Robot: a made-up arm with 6 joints.
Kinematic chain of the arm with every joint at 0, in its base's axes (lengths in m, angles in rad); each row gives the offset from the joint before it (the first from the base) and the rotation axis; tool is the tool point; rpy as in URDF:
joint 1: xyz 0 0 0.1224 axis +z
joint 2: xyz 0 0 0 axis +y
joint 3: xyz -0.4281 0 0.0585 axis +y
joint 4: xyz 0.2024 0 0.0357 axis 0.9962 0 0.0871
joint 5: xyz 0 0 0 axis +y
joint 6: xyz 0.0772 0 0.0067 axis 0.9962 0 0.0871
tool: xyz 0 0 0 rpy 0 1.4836 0
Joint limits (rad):
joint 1: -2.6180..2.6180
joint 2: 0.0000..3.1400
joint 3: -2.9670..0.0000
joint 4: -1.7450..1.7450
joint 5: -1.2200..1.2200
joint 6: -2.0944..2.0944
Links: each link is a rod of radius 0.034 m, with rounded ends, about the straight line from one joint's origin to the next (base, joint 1, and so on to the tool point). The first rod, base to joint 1, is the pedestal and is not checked.
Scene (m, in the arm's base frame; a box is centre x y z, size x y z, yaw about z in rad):
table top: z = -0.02
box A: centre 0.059 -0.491 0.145 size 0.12 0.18 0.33 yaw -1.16
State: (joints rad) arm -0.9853 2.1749 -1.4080 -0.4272 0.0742 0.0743
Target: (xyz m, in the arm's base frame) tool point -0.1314 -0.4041 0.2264
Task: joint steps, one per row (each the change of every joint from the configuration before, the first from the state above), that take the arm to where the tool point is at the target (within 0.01 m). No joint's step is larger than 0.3 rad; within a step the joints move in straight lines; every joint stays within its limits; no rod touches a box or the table.
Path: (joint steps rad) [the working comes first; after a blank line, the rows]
Joints at the target: -1.8660 2.1102 -1.0342 -0.4508 0.2436 0.0743
Straight joint move there: touches box A.

1: -0.1800 -0.1992 -0.1270 -0.2338 0.1801 0.2264
2: -0.1800 -0.1993 -0.1270 -0.2339 0.1801 0.2264
3: -0.1799 -0.1992 -0.1269 -0.2338 0.1801 0.2264
4: -0.0976 0.2577 0.0347 0.0092 0.1514 0.1619
5: -0.0976 0.2577 0.0347 0.0093 0.1514 0.1619
6: -0.0976 0.2577 0.0347 0.0093 0.1513 0.1619
7: -0.0976 0.2577 0.0348 0.0093 0.1514 0.1619
8: 0.0099 -0.0995 0.1231 0.1281 -0.1953 -0.2653
9: 0.0099 -0.0996 0.1232 0.1282 -0.1953 -0.2654
10: 0.0100 -0.0995 0.1232 0.1282 -0.1953 -0.2654
11: 0.0099 -0.0996 0.1231 0.1282 -0.1952 -0.2653
12: 0.0099 -0.0996 0.1232 0.1281 -0.1953 -0.2654

